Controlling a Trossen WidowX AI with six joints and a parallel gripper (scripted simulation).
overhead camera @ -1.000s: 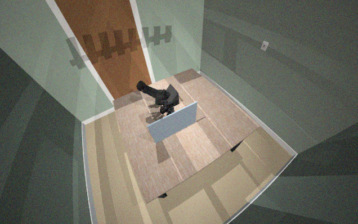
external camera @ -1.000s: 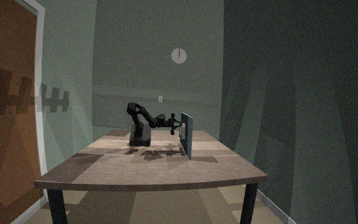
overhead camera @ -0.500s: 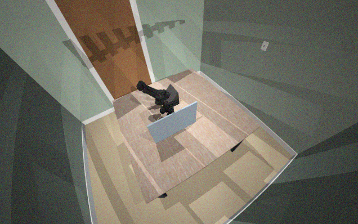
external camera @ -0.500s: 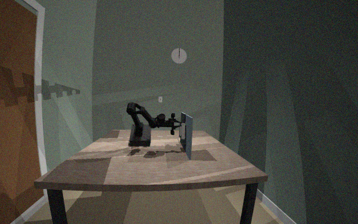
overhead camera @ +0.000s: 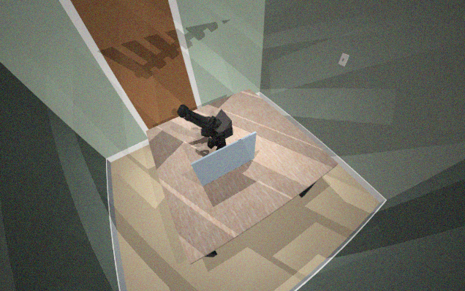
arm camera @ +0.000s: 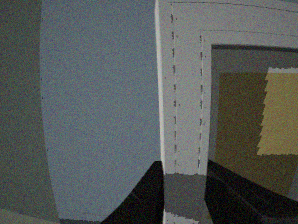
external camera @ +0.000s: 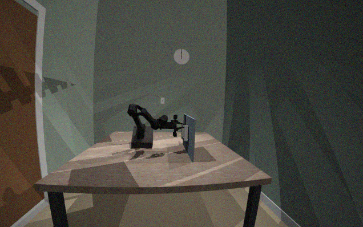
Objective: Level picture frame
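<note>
Right now the picture frame is 1 cm to the right of my gripper tip and 5 cm below it. The rest, counted from my gripper tip: blue-grey wall panel: 2 cm ahead, 1 cm to the right, 7 cm below.
</note>
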